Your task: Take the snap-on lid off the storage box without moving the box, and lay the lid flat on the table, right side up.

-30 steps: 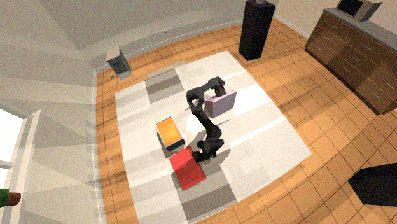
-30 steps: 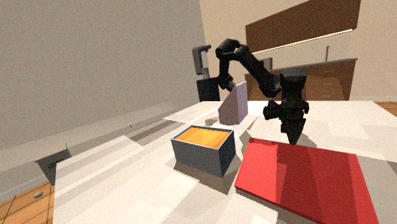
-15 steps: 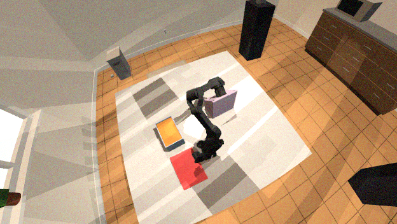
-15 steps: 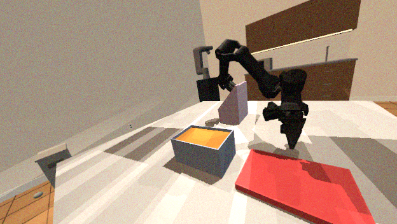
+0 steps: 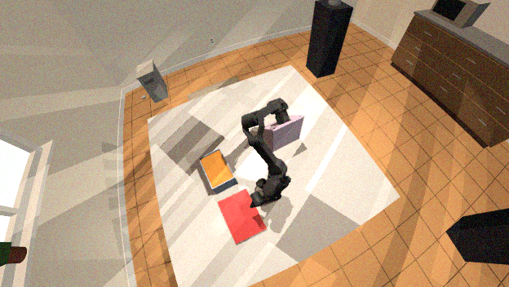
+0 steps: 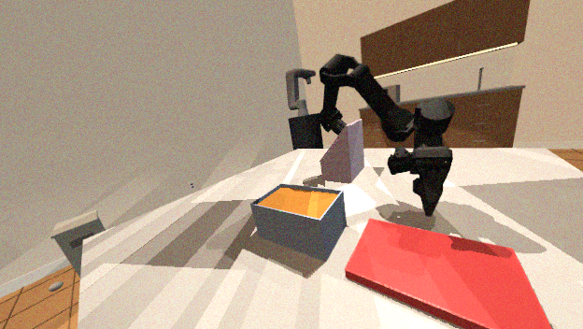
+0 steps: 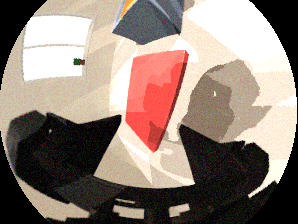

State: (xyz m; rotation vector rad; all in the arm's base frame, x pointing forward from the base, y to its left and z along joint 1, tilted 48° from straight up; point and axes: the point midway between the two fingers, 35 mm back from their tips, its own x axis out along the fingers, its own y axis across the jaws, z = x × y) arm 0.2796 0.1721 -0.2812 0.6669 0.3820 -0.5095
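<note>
Right now my gripper tip is 9 cm short of the red lid, 5 cm above it and 1 cm to the right of it. The rest, counted from my gripper tip: storage box 26 cm to the right, 13 cm ahead, 1 cm below.
</note>
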